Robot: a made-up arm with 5 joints.
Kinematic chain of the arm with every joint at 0, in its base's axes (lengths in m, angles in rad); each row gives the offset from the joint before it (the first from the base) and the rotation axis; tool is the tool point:
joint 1: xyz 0 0 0.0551 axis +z
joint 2: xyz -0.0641 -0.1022 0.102 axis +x
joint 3: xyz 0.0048 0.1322 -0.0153 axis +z
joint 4: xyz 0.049 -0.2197 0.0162 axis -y
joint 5: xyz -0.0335 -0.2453 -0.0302 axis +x
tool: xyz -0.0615 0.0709 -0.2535
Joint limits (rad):
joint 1: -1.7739..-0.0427
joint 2: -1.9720..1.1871
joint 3: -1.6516..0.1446
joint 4: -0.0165..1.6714
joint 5: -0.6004..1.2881
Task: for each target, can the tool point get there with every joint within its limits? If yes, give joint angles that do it. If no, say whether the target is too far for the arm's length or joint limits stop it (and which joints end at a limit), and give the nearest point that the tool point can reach.
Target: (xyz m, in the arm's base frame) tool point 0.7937 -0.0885 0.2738
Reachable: no: joint limits stop it (at a limit: joint 1, joint 2, joint 3, joint 4) | nearest point 0.3452 -0.0798 0.4097 | short by 0.469 m
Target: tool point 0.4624 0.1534 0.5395
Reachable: no: joint limits stop it (at a limit: joint 1, joint 2, joint 3, joint 4, joint 5) | nearest point 0.3517 -0.0357 0.5171 | short by 0.220 m
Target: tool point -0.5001 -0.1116 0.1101
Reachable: yes | joints -1.0597 -0.6892 -0.5544 0.6251 0.0230
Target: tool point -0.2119 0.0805 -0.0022
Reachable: yes | joints -1.6379 0.2654 -0.6640 1.3498 0.8451
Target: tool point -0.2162 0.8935 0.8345
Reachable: no: too far | nearest point -0.1451 0.5444 0.4790 | short by 0.503 m
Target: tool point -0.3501 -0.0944 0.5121
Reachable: yes | joints -1.2818 -1.7079 -0.0361 0.3696 -0.2012
